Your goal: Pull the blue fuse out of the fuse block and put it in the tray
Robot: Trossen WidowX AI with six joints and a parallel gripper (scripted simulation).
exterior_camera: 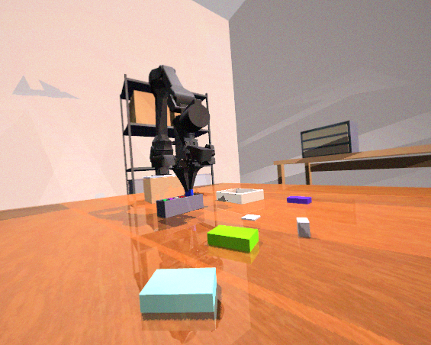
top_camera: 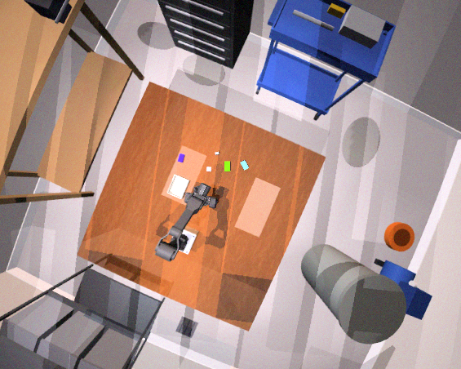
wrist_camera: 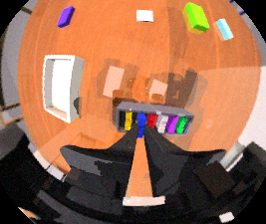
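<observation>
Right now my gripper tip is 180 mm to the right of the white tray, 50 mm above it and 20 mm past it. Round my gripper tip: small grey block 300 mm ahead, 80 mm to the left, 40 mm below; then blue fuse 10 mm below; then green block 260 mm ahead, 40 mm below, 20 mm to the right.
</observation>
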